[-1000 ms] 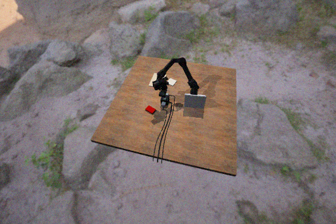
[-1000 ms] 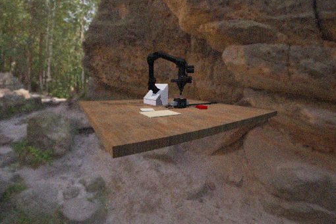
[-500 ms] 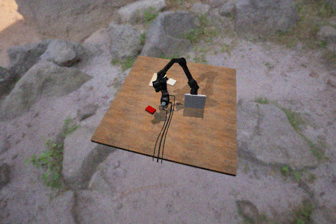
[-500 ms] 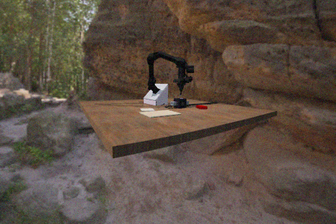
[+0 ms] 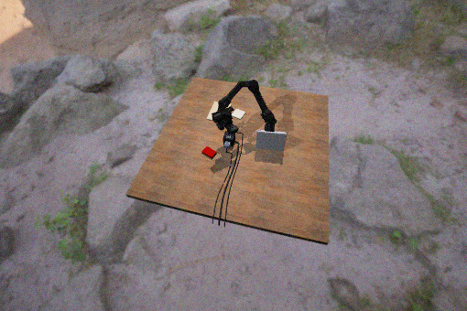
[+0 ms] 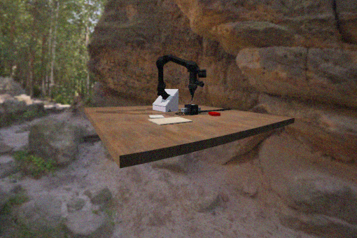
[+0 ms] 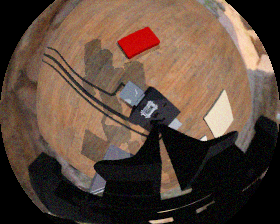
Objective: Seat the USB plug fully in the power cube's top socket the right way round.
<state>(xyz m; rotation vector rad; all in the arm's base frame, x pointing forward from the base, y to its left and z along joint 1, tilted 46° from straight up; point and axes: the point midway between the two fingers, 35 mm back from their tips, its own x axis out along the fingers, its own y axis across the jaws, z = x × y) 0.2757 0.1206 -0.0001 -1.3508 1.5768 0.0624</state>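
Now: the usb plug 20 mm below my gripper tip. From my gripper tip the other things lie so: cream sheet (300 mm to the right, 180 mm ahead, 130 mm below); red block (130 mm to the left, 120 mm below, 110 mm ahead); usb socket (60 mm below, 10 mm to the left).
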